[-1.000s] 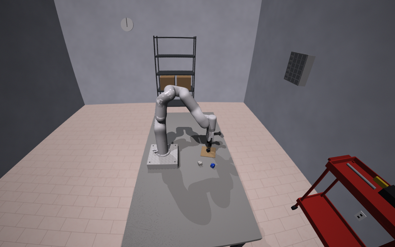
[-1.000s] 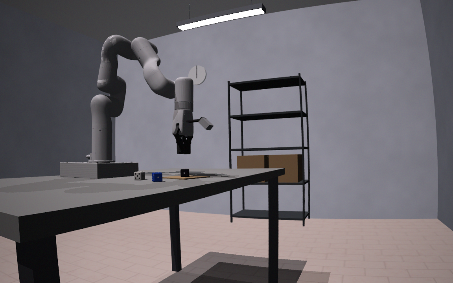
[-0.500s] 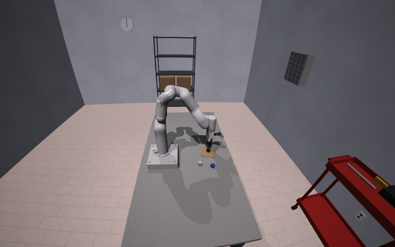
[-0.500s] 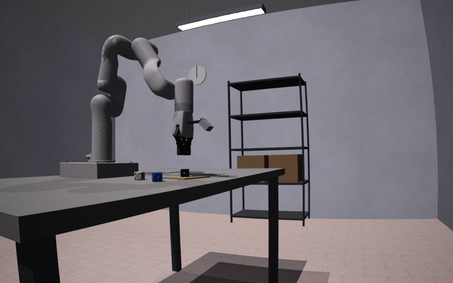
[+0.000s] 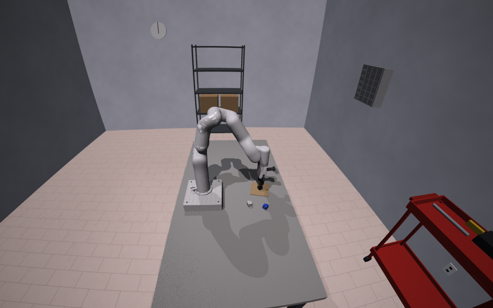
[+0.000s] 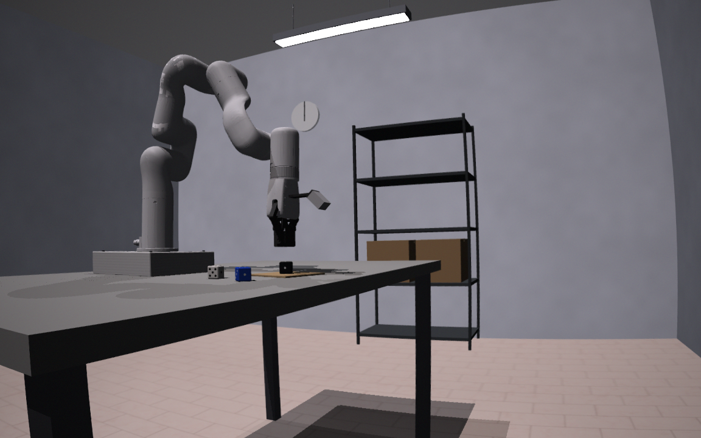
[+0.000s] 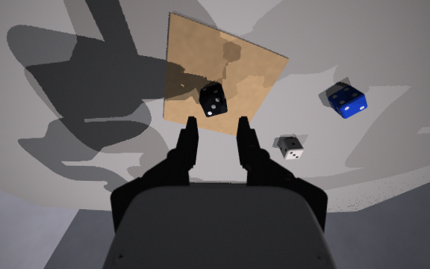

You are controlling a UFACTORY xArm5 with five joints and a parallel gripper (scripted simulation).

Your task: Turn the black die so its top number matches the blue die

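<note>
Now: hand 70 mm above the black die. From my hand the other things lie so: blue die: 20 mm behind, 190 mm to the right, 80 mm below; white die: 120 mm behind, 140 mm to the right, 80 mm below; tan mat: 90 mm below.
</note>
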